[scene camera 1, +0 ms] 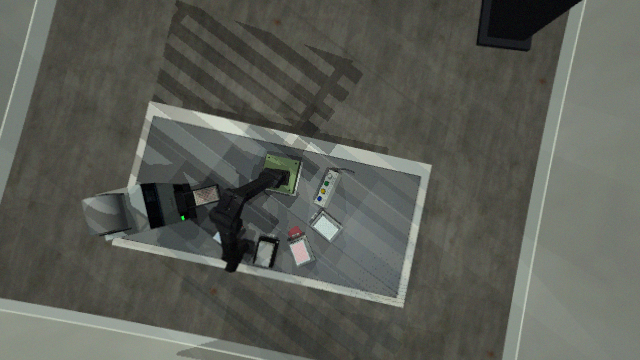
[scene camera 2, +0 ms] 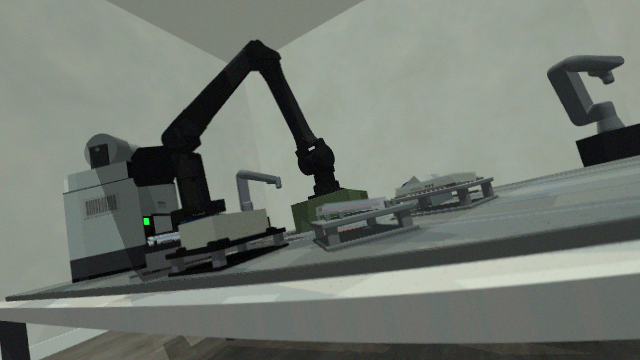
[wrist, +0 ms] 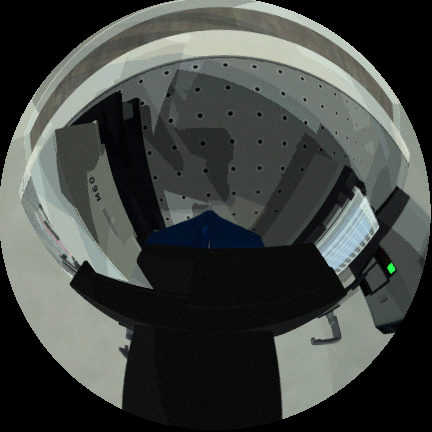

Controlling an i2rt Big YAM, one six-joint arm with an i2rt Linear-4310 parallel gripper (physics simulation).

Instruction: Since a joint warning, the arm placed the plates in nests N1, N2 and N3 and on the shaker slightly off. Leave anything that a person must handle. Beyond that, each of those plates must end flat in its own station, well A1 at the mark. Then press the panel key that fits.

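My gripper [wrist: 209, 216] has blue fingers. It is shut and empty, low over the perforated table [scene camera 1: 380, 232], just beside the black nest [scene camera 1: 268, 238] [scene camera 2: 223, 245] [wrist: 120, 160]. A grey plate [scene camera 1: 265, 254] [scene camera 2: 223, 226] [wrist: 80, 169] sits inside that nest's frame. In both scene views the arm and this plate hide the fingers. A pink plate [scene camera 1: 299, 251] [scene camera 2: 348, 206] lies in the middle grey nest, with a red tag [scene camera 1: 294, 231] at its end. A white plate [scene camera 1: 326, 226] [scene camera 2: 438, 180] lies in the far nest. The key panel [scene camera 1: 331, 190] has green, yellow and blue keys.
The arm stands on a green block [scene camera 1: 291, 172] [scene camera 2: 331, 201]. A grey reader [scene camera 1: 156, 205] [scene camera 2: 103, 214] with a green light holds a white plate on its tray [scene camera 1: 206, 195] [wrist: 348, 233]. A pale plate corner [scene camera 1: 217, 237] shows under the arm. A grey stand [scene camera 2: 581, 93] is off the table.
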